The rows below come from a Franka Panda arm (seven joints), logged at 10 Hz.
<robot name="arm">
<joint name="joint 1" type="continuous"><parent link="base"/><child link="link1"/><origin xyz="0 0 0.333"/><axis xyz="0 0 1"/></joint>
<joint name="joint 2" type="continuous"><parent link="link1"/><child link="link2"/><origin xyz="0 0 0"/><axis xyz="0 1 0"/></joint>
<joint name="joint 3" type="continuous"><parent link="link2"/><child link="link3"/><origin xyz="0 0 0.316"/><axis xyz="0 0 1"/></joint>
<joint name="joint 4" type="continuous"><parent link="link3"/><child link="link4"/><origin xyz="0.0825 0 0"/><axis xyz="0 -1 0"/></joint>
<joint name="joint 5" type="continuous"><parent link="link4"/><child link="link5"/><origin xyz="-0.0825 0 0.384"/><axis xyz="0 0 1"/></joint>
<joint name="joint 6" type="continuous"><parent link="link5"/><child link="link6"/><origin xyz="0 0 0"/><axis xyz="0 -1 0"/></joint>
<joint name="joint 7" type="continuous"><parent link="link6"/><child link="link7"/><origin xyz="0.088 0 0"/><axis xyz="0 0 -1"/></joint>
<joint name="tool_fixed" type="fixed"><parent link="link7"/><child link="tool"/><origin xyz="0 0 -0.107" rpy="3.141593 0 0"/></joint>
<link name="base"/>
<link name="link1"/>
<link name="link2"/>
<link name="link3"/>
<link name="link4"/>
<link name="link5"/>
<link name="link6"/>
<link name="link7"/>
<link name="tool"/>
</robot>
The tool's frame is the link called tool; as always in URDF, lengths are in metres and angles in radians. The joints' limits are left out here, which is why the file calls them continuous.
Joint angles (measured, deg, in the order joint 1, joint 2, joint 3, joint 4, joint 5, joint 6, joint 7), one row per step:
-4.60, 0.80, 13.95, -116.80, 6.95, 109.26, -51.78
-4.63, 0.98, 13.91, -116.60, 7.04, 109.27, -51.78
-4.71, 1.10, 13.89, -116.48, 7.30, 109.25, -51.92
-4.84, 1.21, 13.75, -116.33, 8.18, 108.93, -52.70
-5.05, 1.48, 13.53, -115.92, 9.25, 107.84, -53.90
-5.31, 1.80, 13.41, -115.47, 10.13, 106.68, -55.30
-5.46, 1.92, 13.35, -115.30, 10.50, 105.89, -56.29
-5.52, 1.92, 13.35, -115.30, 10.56, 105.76, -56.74
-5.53, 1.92, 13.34, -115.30, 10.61, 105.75, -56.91
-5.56, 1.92, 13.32, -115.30, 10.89, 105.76, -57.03
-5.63, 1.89, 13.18, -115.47, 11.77, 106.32, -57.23
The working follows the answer.
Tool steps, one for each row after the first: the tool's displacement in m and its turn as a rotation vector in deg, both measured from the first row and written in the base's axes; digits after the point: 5 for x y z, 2 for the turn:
0.00118, -0.00044, -0.00004, 0.13, -0.01, -0.11
0.00193, -0.00098, -0.00017, 0.40, 0.03, -0.19
0.00235, -0.00233, -0.00026, 1.30, 0.35, -0.07
0.00265, -0.00476, -0.00062, 2.43, 1.29, 0.32
0.00295, -0.00690, -0.00119, 3.48, 2.24, 1.07
0.00239, -0.00822, -0.00177, 3.99, 2.88, 1.77
0.00220, -0.00869, -0.00190, 4.13, 2.96, 2.14
0.00221, -0.00880, -0.00190, 4.20, 2.95, 2.27
0.00229, -0.00889, -0.00182, 4.48, 2.95, 2.21
0.00305, -0.00978, -0.00204, 5.29, 2.57, 1.72

Tool pose at each row, in the base's axes (x y z in m, rotation vector in deg; rounded; the steps above come from the unrounded poses):
0.52869, 0.09555, 0.42511, -149.01, -83.23, 8.02
0.52987, 0.09511, 0.42507, -149.00, -83.04, 7.89
0.53061, 0.09457, 0.42494, -148.81, -82.84, 7.73
0.53103, 0.09322, 0.42485, -147.88, -82.63, 7.47
0.53133, 0.09079, 0.42448, -146.29, -82.48, 7.86
0.53163, 0.08865, 0.42392, -144.54, -82.81, 8.35
0.53108, 0.08733, 0.42334, -143.37, -83.33, 8.85
0.53089, 0.08686, 0.42321, -142.98, -83.74, 8.89
0.53089, 0.08675, 0.42321, -142.83, -83.87, 8.84
0.53097, 0.08666, 0.42329, -142.66, -83.72, 8.62
0.53174, 0.08577, 0.42307, -142.52, -82.96, 7.49

